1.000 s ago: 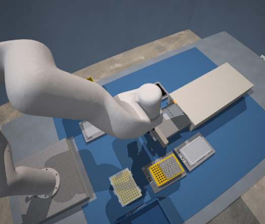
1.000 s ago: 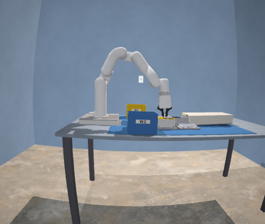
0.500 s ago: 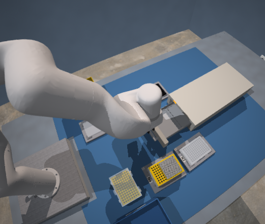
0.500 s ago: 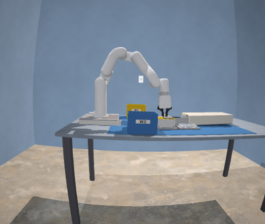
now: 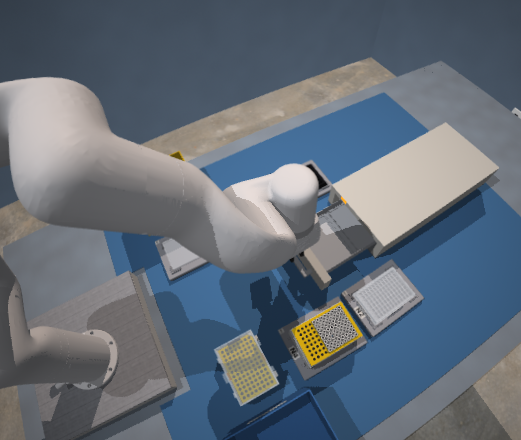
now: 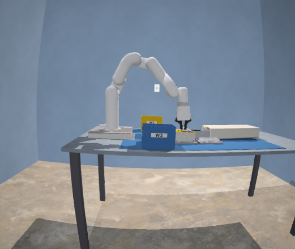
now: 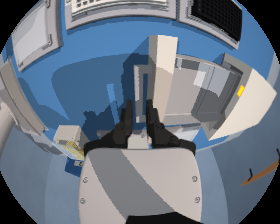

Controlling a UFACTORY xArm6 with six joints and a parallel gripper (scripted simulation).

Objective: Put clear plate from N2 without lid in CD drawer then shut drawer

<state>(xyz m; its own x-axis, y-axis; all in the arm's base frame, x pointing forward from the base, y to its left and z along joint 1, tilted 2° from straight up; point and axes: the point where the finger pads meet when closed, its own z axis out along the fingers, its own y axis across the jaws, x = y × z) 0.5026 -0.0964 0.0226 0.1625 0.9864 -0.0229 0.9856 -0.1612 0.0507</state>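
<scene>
Now: hand 21 cm to the left of the work nest N2, 11 cm short of it and 7 cm above it. Also, from my hand: white plate (19 cm to the left, 5 cm below, 1 cm ahead); black plate (17 cm ahead, 16 cm to the left, 5 cm below); drawer (13 cm ahead, 5 cm below, 2 cm to the right).
</scene>
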